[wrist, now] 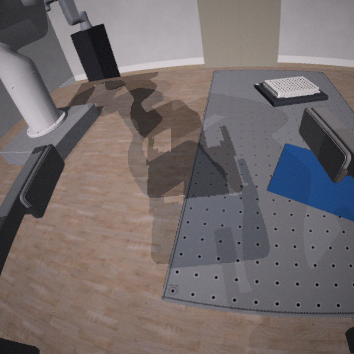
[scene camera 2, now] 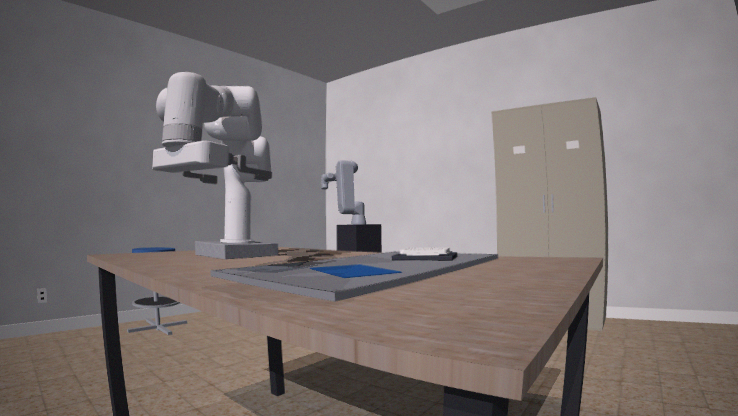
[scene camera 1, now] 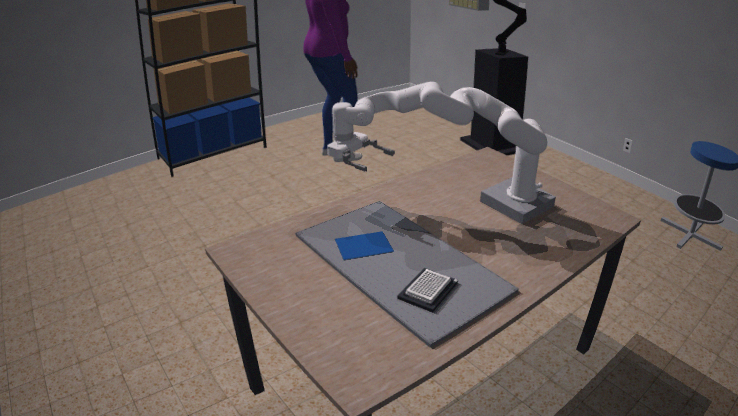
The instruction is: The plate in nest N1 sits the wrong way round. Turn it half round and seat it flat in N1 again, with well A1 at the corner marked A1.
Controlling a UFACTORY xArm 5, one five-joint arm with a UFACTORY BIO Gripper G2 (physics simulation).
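Note:
The white well plate (scene camera 1: 428, 285) (scene camera 2: 424, 251) (wrist: 291, 86) lies on the black nest (scene camera 1: 411, 301) (scene camera 2: 423, 257) (wrist: 300, 100), at the far end of the grey board in the wrist view. Its wells face up. Well A1 and the corner mark are too small to make out, and I cannot tell whether the plate is fully down. My gripper (scene camera 1: 378, 160) (scene camera 2: 237, 177) (wrist: 185, 162) is open and empty. It is high up and well away from the plate, towards the other end of the board.
A flat blue sheet (scene camera 1: 364, 245) (scene camera 2: 355, 270) (wrist: 310, 180) lies on the perforated grey board (scene camera 1: 475, 294) (scene camera 2: 289, 282). The arm's base (scene camera 1: 516, 202) (scene camera 2: 235, 250) stands beside the board on the table. A person (scene camera 1: 330, 31) stands beyond the table, behind my gripper in scene camera 1.

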